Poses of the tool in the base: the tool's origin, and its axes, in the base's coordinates. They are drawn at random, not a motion.
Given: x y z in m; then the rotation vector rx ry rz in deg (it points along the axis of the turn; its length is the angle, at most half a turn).
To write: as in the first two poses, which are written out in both.
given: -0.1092 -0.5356 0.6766 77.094 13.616 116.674
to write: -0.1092 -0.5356 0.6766 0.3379 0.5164 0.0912 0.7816
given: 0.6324 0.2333 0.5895 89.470 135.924 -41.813
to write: 0.6324 0.2333 0.5895 0.1044 0.5296 0.8046 -0.2475
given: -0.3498 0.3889 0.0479 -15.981 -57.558 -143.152
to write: -0.3498 0.3889 0.0479 0.2155 -0.1006 -0.3624 -0.9012
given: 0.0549 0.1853 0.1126 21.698 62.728 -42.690
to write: 0.0549 0.1853 0.1126 0.7721 0.1747 0.5051 -0.3438
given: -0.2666 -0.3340 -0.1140 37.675 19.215 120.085
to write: -0.2666 -0.3340 -0.1140 0.4437 0.2652 0.1353 0.8453
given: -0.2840 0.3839 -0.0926 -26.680 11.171 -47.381
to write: -0.2840 0.3839 -0.0926 0.8849 -0.2238 0.0937 -0.3975
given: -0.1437 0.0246 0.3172 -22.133 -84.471 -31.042
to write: -0.1437 0.0246 0.3172 0.6904 -0.1728 -0.6594 -0.2423
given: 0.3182 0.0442 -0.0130 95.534 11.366 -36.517
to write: 0.3182 0.0442 -0.0130 0.6232 0.7261 0.0864 -0.2775
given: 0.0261 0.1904 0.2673 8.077 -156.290 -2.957
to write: 0.0261 0.1904 0.2673 0.2034 0.0505 -0.9776 -0.0185
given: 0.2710 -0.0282 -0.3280 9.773 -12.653 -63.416
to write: 0.2710 -0.0282 -0.3280 0.8415 0.0807 -0.1045 -0.5239
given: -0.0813 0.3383 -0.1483 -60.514 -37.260 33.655
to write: -0.0813 0.3383 -0.1483 0.7737 -0.4876 -0.3002 0.2712
